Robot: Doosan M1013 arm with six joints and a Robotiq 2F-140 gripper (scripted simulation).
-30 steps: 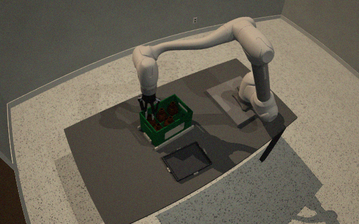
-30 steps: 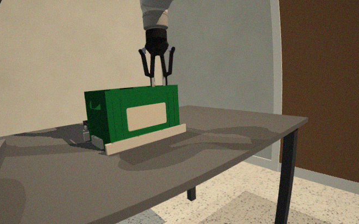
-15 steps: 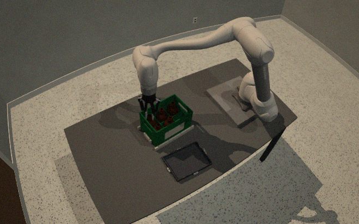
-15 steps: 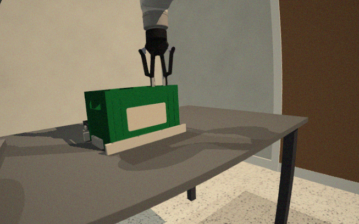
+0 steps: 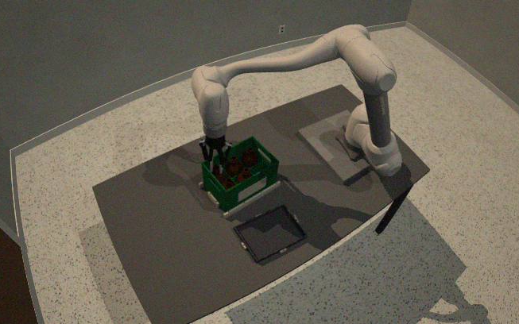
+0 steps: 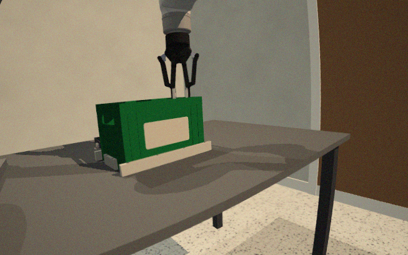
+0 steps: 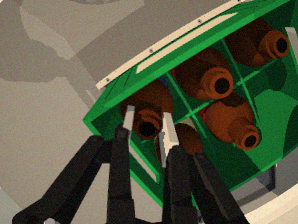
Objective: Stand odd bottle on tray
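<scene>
My gripper is now 90 mm above the bottle, 80 mm to the right of it and 20 mm past it. Also, from my hand: crate (100 mm behind, 90 mm below, 20 mm to the left); black tray (300 mm to the left, 160 mm below, 120 mm behind).
</scene>
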